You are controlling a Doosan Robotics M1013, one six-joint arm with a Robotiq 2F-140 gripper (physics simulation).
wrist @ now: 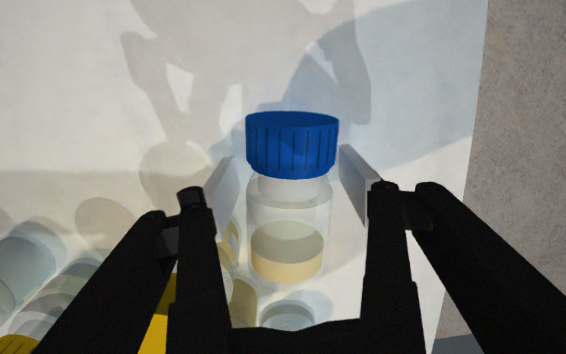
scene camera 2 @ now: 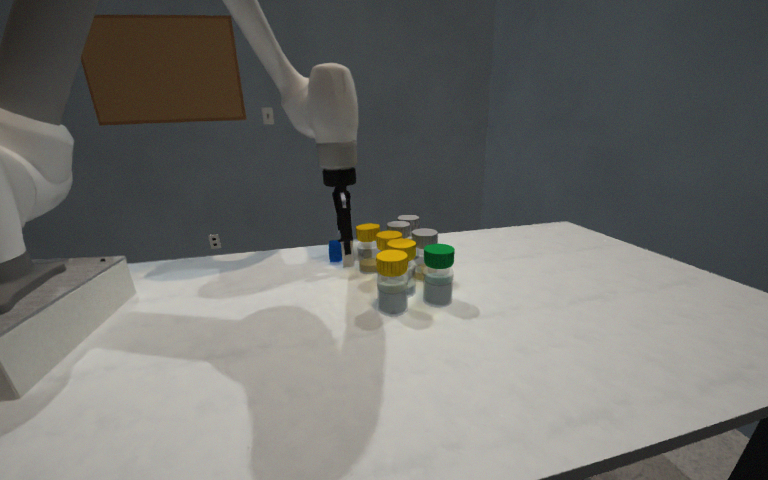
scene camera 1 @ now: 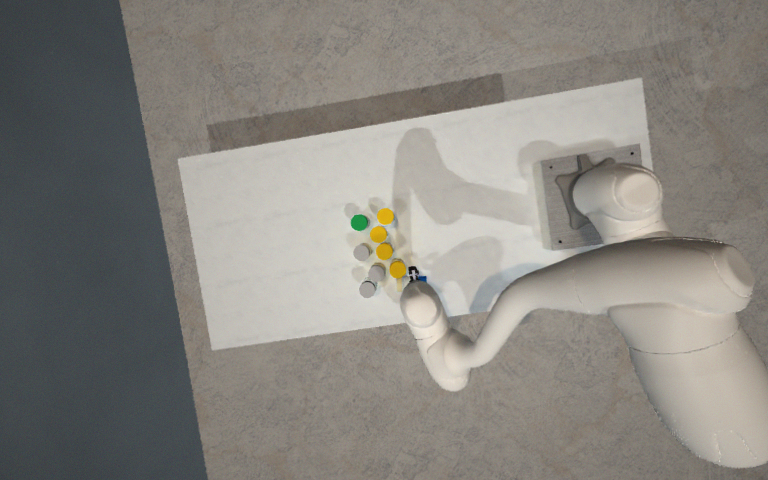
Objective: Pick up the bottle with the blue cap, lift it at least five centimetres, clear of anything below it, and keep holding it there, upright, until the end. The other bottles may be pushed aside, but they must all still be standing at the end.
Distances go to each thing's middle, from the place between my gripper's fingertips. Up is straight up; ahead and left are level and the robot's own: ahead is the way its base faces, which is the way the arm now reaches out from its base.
My gripper is now 30 mm below the blue-capped bottle (wrist: 289,197) and 10 mm short of it.
